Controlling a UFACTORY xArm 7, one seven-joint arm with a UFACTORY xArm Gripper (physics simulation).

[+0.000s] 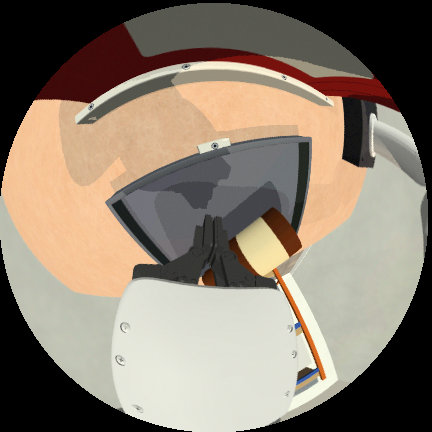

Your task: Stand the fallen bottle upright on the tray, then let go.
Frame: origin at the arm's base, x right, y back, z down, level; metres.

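Seen in the pictures: gripper, fingertip midpoint: [209, 225].
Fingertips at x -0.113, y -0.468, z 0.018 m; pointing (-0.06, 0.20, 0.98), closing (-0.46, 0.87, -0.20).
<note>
A point is followed by its place in that frame.
A brown bottle with a cream label [262, 245] {x -0.148, y -0.418, z -0.006 m} lies on its side, slanting across the right front part of the dark grey tray [260, 167] {x -0.079, y -0.388, z 0.048 m}. Its base points up and to the right, and its neck end shows in part behind the gripper's fingers. My gripper [209, 225] {x -0.113, y -0.468, z 0.018 m} is shut with its fingertips together and holds nothing. It is just left of the bottle, over the tray. Whether the fingers touch the bottle is hard to tell, as the linkage hides the bottle's shoulder.
A long pale curved bar [210, 74] {x 0.032, y -0.426, z 0.037 m} with screws lies beyond the tray. A small pale block [214, 146] {x -0.042, y -0.440, z 0.038 m} sits at the tray's far rim. A black block [358, 134] {x -0.019, y -0.132, z 0.013 m} with a grey tube [400, 150] is at the right. A white, orange-edged object [320, 345] is at the lower right.
</note>
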